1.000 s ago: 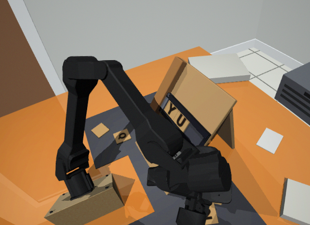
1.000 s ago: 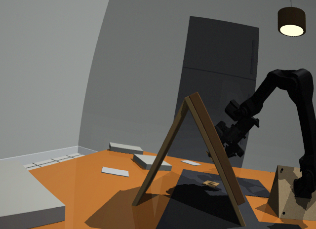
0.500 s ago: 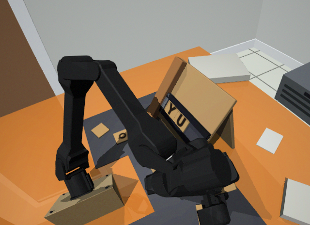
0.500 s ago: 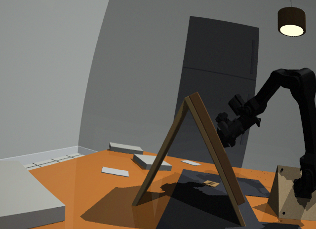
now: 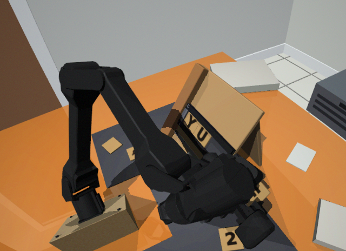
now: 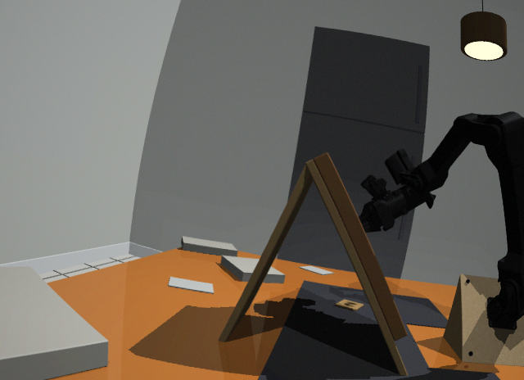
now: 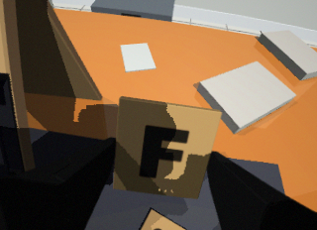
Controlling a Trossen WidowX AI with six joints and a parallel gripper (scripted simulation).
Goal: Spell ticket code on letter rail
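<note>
Now: the white ticket 60 mm behind my gripper tip, 170 mm to the left of it and 80 mm below it. From my gripper tip the other things lie so: f tile (right at my gripper tip); then letter tile (250 mm behind, 450 mm to the left, 170 mm below); then grey mat (150 mm behind, 170 mm to the left, 180 mm below).
</note>
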